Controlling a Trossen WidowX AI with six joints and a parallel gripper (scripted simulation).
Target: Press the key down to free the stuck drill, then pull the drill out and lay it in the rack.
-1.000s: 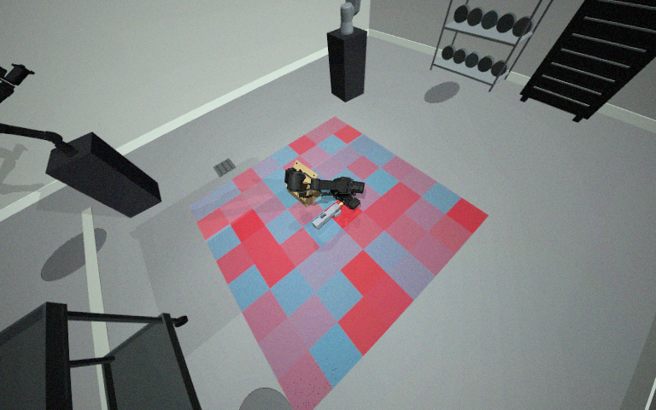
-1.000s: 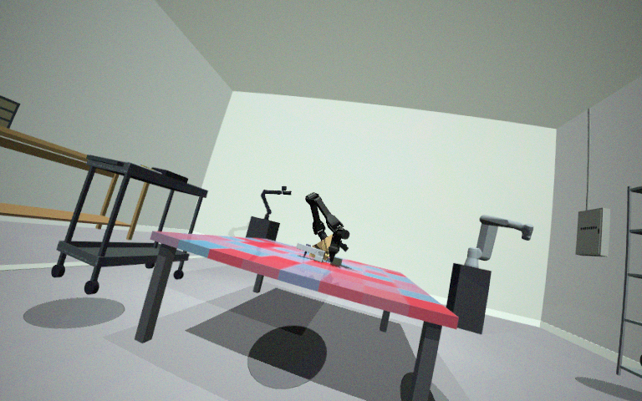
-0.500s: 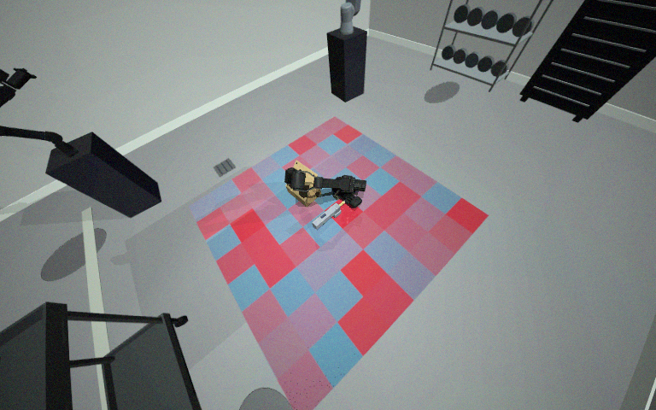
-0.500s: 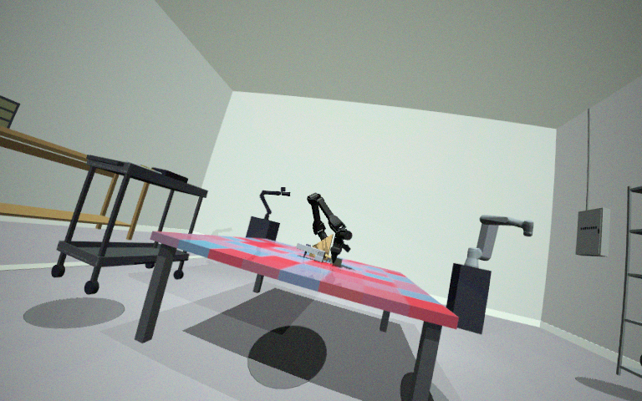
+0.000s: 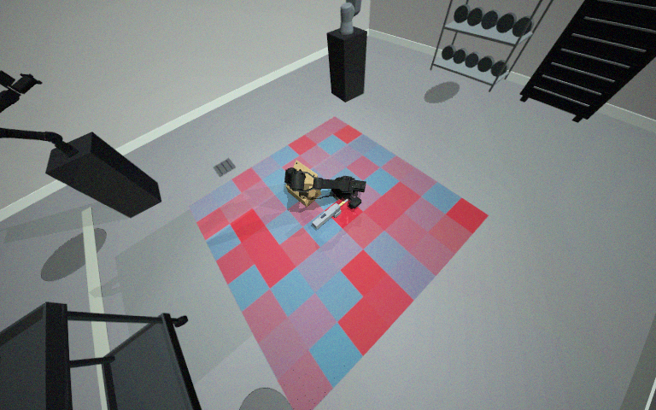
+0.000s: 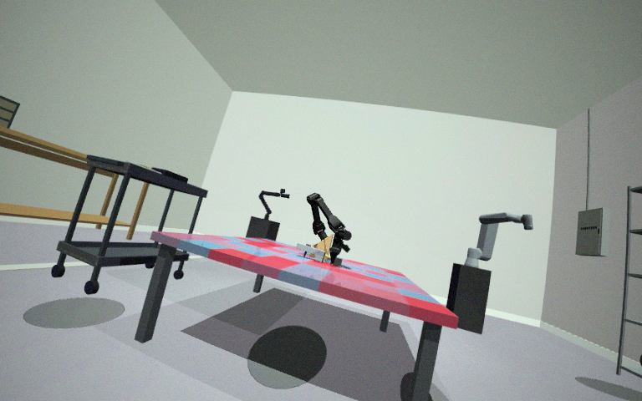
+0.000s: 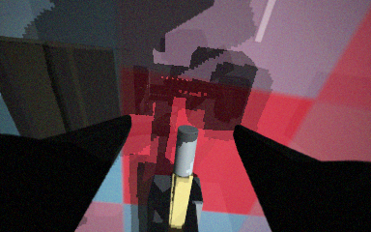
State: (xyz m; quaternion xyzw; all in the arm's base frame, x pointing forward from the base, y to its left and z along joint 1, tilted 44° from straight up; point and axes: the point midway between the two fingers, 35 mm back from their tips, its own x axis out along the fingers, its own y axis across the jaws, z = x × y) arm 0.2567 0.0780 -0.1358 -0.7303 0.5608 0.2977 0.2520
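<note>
Right now my gripper tip is 1 cm short of the drill, 5 cm to the left of it and 4 cm below it. From my gripper tip the other things lie so: rack 8 cm behind, 1 cm above.
</note>
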